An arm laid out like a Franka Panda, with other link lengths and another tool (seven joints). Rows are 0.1 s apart.
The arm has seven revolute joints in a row. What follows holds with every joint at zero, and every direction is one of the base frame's.
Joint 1 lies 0.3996 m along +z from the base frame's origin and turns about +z.
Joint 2 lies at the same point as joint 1 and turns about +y.
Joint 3 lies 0.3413 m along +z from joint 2 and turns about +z.
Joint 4 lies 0.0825 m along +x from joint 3 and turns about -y.
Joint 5 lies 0.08 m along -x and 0.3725 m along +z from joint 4 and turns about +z.
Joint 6 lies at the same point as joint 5 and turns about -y.
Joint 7 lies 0.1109 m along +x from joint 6 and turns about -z.
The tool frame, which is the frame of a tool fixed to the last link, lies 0.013 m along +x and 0.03 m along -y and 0.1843 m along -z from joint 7; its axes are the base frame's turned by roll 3.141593, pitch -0.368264 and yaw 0.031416 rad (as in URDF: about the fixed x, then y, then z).
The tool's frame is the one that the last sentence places.
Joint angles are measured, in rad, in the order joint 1, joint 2, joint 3, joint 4, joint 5, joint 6, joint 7. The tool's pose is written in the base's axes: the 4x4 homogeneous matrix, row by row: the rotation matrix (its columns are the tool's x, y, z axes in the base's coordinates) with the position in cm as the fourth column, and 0 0 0 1 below. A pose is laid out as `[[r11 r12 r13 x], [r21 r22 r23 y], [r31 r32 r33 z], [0 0 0 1]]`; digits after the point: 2 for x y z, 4 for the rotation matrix.
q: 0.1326, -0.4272, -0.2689, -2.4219, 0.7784, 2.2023, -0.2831
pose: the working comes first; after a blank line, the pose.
Where each joint sits with the arm in this pose, in the base's axes (m; each line is computed from the numbers above, not from the rounded line before):
joint 1: 0.0000 0.0000 0.3996
joint 2: 0.0000 0.0000 0.3996
joint 3: -0.1402 -0.0187 0.7102
joint 4: -0.0655 -0.0309 0.7432
joint 5: 0.3045 -0.0634 0.6583
joint 6: 0.3045 -0.0634 0.6583
joint 7: 0.3995 -0.1207 0.6575
the tool: 0.4749 -0.0339 0.5098

[[0.7354 -0.0846 0.6724 47.49], [-0.5048 -0.7303 0.4602 -3.39], [0.4521 -0.6779 -0.5798 50.98], [0 0 0 1]]
